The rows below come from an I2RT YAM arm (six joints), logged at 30 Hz.
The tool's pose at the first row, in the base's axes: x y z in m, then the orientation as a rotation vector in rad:
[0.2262, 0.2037, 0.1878, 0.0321, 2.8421, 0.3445]
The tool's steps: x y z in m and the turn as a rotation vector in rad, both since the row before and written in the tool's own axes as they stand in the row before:
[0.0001, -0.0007, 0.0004, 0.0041, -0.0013, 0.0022]
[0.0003, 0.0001, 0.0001, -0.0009, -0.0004, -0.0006]
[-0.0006, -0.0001, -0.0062, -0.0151, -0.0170, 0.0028]
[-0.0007, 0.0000, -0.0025, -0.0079, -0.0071, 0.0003]
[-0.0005, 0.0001, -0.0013, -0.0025, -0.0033, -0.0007]
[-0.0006, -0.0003, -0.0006, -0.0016, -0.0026, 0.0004]
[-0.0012, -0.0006, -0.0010, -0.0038, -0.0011, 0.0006]
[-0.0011, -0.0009, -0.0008, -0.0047, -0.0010, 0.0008]
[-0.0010, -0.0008, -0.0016, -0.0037, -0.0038, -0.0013]
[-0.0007, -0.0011, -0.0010, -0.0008, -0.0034, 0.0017]
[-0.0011, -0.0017, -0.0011, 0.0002, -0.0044, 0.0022]
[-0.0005, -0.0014, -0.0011, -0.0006, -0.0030, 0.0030]
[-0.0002, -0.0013, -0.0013, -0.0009, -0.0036, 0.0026]
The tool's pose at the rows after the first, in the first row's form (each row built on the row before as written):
[0.2262, 0.2031, 0.1872, 0.0363, 2.8417, 0.3390]
[0.2259, 0.2032, 0.1870, 0.0353, 2.8411, 0.3401]
[0.2248, 0.2017, 0.1929, 0.0389, 2.8217, 0.3601]
[0.2247, 0.2011, 0.1954, 0.0388, 2.8132, 0.3704]
[0.2248, 0.2008, 0.1968, 0.0378, 2.8094, 0.3733]
[0.2252, 0.2003, 0.1975, 0.0385, 2.8066, 0.3753]
[0.2260, 0.1994, 0.1986, 0.0387, 2.8048, 0.3806]
[0.2268, 0.1983, 0.1994, 0.0390, 2.8029, 0.3872]
[0.2273, 0.1970, 0.2009, 0.0371, 2.7983, 0.3916]
[0.2277, 0.1956, 0.2017, 0.0399, 2.7949, 0.3927]
[0.2284, 0.1936, 0.2026, 0.0438, 2.7908, 0.3924]
[0.2285, 0.1919, 0.2034, 0.0484, 2.7880, 0.3936]
[0.2283, 0.1903, 0.2043, 0.0525, 2.7845, 0.3950]

